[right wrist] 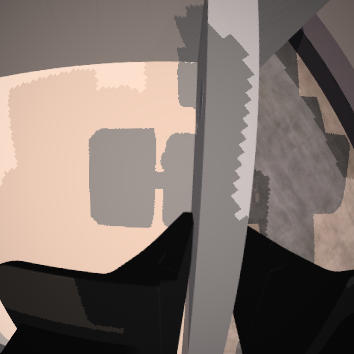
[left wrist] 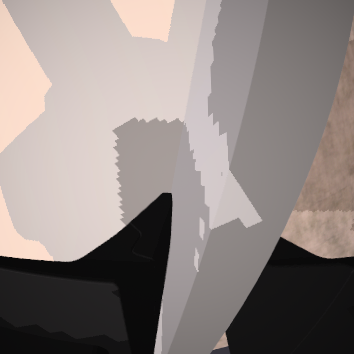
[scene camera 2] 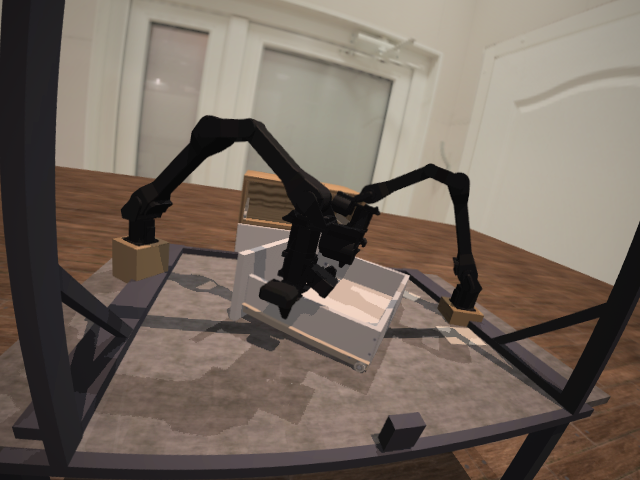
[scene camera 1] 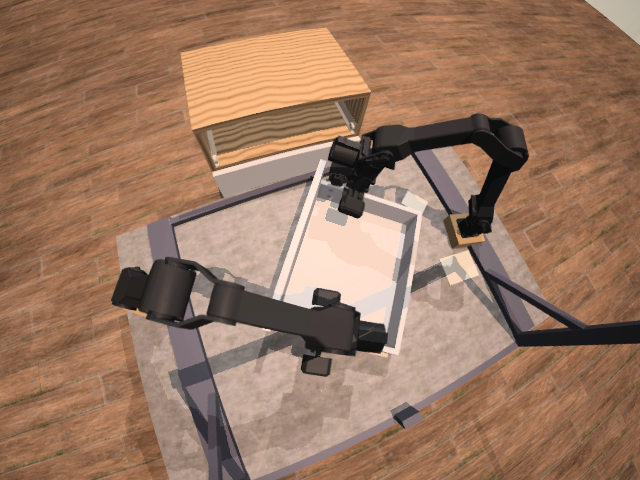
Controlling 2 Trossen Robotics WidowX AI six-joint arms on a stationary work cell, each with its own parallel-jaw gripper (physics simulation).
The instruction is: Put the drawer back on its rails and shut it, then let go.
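Frame: origin at the left arm's base, x back, y right, z up, level; centimetres.
Where they show: left gripper, fingertip midpoint: (left wrist: 185, 202) (scene camera 2: 285, 316); right gripper, fingertip midpoint: (right wrist: 204, 220) (scene camera 2: 340, 266); left arm's base at its link origin: (scene camera 2: 141, 240); right arm's base at its link origin: (scene camera 2: 462, 305) (scene camera 1: 467, 227).
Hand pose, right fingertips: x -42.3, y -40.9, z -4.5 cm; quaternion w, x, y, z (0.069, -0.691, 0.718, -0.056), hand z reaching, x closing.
Note:
Things, the pixels of their top centre, and the offset from my right fingertips. "spot": a spot on its surface instead.
- wooden cabinet at its top centre: (scene camera 1: 269, 67) (scene camera 2: 302, 181) dx +28.4, dy -21.3, dz +22.5 cm
- left rail at a spot on its surface: (scene camera 1: 211, 148) spot: dx +39.6, dy -0.5, dz +9.6 cm
- right rail at a spot on its surface: (scene camera 1: 346, 116) spot: dx +5.7, dy -24.4, dz +8.0 cm
- small dark block at its top centre: (scene camera 2: 407, 418) (scene camera 1: 412, 419) dx -27.4, dy +54.5, dz +0.1 cm
The white drawer (scene camera 1: 408, 268) (scene camera 2: 346, 330) (left wrist: 250, 175) (right wrist: 222, 175) is outside the cabinet, over the table, turned so that its taller front panel is at the left. It appears slightly raised off the table. My left gripper (scene camera 1: 321, 330) (scene camera 2: 305, 293) (left wrist: 185, 202) is shut on its near side wall. My right gripper (scene camera 1: 345, 190) (right wrist: 204, 220) is shut on its far side wall, near the front panel. The wooden cabinet (scene camera 1: 273, 72) (scene camera 2: 258, 174) stands beyond the table with its upper bay open. A left rail (scene camera 1: 211, 148) and a right rail (scene camera 1: 346, 116) show inside; the drawer is off them.
A white lower front (scene camera 1: 268, 167) is under the cabinet's open bay. The dark table frame (scene camera 1: 237, 198) runs between cabinet and drawer. A small dark block (scene camera 1: 406, 414) (scene camera 2: 402, 431) stands at the near edge. Frame posts rise at both sides in scene camera 2.

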